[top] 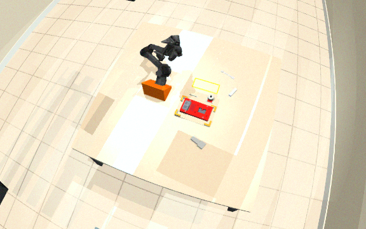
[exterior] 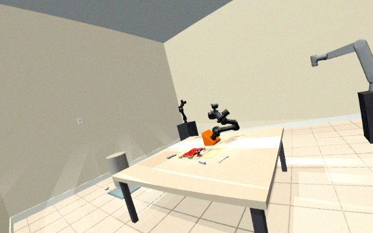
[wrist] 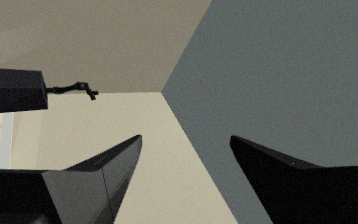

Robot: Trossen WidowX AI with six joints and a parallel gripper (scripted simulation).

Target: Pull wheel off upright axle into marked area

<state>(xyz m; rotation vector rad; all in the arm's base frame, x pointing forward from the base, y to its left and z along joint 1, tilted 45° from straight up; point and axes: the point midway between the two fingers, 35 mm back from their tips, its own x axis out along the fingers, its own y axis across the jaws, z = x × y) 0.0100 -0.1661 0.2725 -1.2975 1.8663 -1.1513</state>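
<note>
The wheel lies 380 mm ahead of my gripper tip, 10 mm to the left of it and 360 mm below it. Also, from my gripper tip: thin white bar 410 mm ahead, 280 mm to the left, 390 mm below.
</note>
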